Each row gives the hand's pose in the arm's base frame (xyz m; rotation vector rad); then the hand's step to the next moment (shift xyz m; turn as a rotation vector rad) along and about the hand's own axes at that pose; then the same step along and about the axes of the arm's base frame.
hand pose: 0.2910 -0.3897 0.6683 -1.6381 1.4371 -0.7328
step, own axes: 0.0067 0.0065 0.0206 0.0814 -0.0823 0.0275
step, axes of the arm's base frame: 0.0153 -0.0025 -0.0164 0.0794 -0.0730 0.0502
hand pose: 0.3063 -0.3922 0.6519 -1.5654 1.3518 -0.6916
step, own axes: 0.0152 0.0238 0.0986 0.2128 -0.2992 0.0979
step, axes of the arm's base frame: 0.0785 0.0137 -0.0645 0.2669 -0.1863 0.1960
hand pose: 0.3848 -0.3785 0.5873 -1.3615 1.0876 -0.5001
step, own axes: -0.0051 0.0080 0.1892 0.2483 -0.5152 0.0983
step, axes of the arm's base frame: 0.1541 0.1050 -0.0333 0.3464 -0.2600 0.3862
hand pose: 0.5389 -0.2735 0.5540 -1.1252 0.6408 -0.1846
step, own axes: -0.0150 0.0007 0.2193 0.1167 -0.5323 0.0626
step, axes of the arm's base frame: 0.1112 0.1780 0.0653 0.2230 -0.2364 0.4419
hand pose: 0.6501 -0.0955 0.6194 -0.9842 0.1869 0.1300
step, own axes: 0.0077 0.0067 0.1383 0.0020 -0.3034 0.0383
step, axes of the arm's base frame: 0.0198 0.1195 0.0675 0.0644 -0.1341 0.2672
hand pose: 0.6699 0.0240 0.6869 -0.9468 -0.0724 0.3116
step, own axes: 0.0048 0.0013 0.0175 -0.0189 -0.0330 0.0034
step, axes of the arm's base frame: 0.0008 0.0159 0.0088 -0.0111 -0.0208 0.0300
